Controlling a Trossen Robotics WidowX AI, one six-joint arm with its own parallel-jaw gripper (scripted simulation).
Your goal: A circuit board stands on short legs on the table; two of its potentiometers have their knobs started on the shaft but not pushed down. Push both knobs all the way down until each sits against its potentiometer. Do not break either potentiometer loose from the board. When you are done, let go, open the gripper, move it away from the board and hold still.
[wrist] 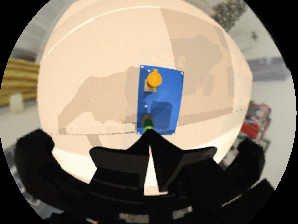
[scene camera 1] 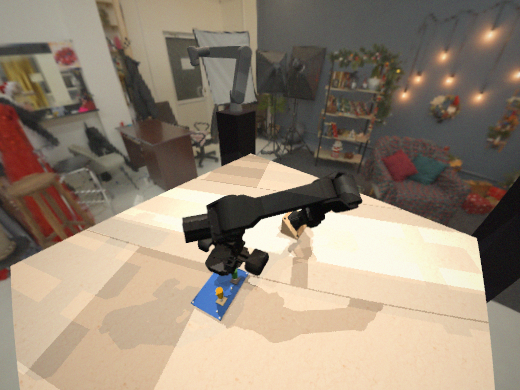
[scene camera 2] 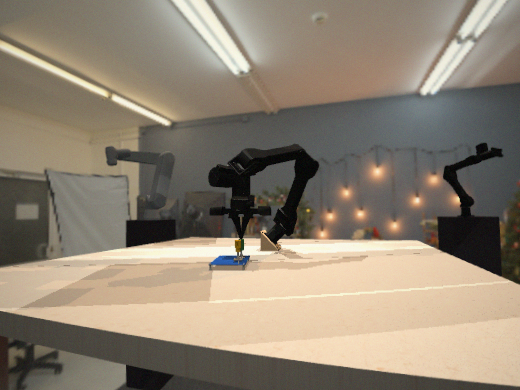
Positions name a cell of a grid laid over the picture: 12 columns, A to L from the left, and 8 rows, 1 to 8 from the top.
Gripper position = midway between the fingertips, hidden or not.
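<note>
Scene camera 1 lets me see my gripper (scene camera 1: F6). The gripper is visible in the wrist view (wrist: G5) as well, and I can also find it in scene camera 2 (scene camera 2: F5).
</note>
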